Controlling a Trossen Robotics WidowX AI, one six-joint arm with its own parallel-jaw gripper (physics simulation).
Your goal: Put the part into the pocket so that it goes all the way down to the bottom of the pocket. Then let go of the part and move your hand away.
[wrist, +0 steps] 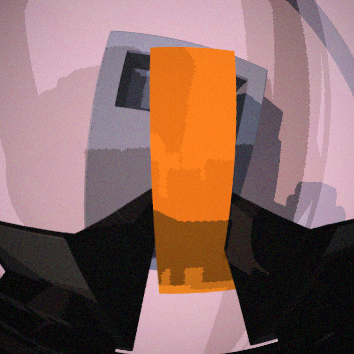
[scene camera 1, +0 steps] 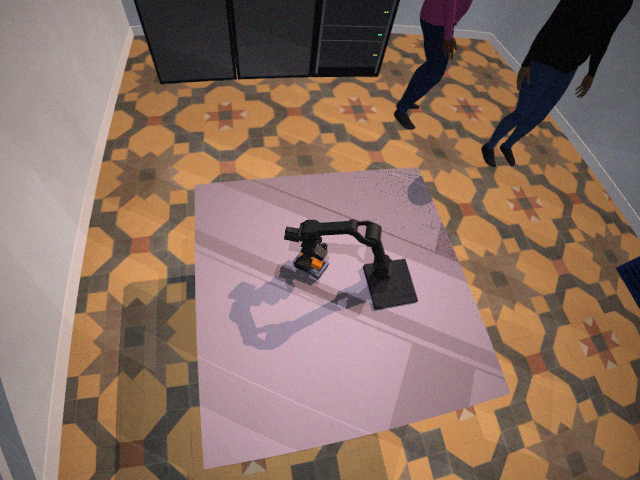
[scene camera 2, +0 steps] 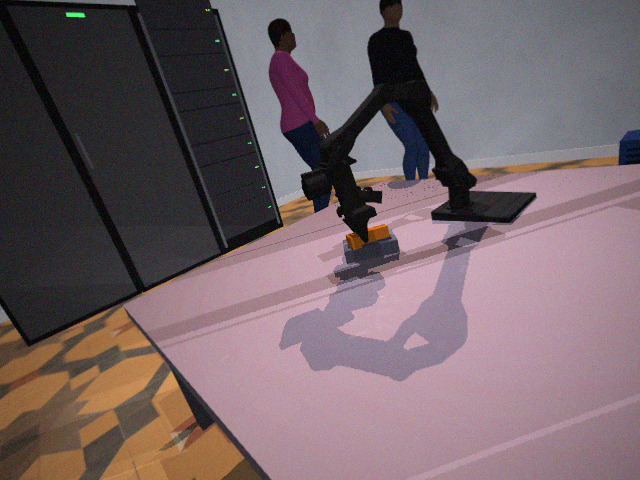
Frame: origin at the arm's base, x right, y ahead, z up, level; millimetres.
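Where they show: gripper, fingertip midpoint: [wrist: 186, 195] [scene camera 1: 308, 262] [scene camera 2: 364, 241]; arm's base at its link origin: [scene camera 1: 380, 273] [scene camera 2: 459, 205].
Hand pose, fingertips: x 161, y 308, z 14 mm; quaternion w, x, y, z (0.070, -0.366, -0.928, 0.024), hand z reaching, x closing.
Note:
Each offset is from my fingertips to the centre of the thing. Level surfaces: height alone.
The orange part {dx -17, dy +2, dz +14 mm} [scene camera 1: 316, 264] [scene camera 2: 379, 232] [wrist: 192, 125] is a long bar, held between the fingers of my gripper [scene camera 1: 309, 265] [scene camera 2: 366, 239] [wrist: 186, 195], which is shut on it. The grey block {dx -2, dy -16, dz -20 mm} [scene camera 1: 321, 272] [scene camera 2: 373, 253] [wrist: 117, 127] with the pocket sits on the table beneath the part. In the wrist view dark pocket openings [wrist: 131, 90] show left and right of the part's far end; the part covers the middle of the block. In scene camera 2 the part stands up above the block's top. Its lower side and the pocket floor under it are hidden.
The arm's black base plate [scene camera 1: 392, 289] [scene camera 2: 491, 206] stands on the pink table {dz -38 mm} [scene camera 1: 310, 387] [scene camera 2: 491, 351], right of the block. Dark cabinets [scene camera 1: 273, 38] [scene camera 2: 87, 155] and two standing people are beyond the table. The arm's shadow falls on the table.

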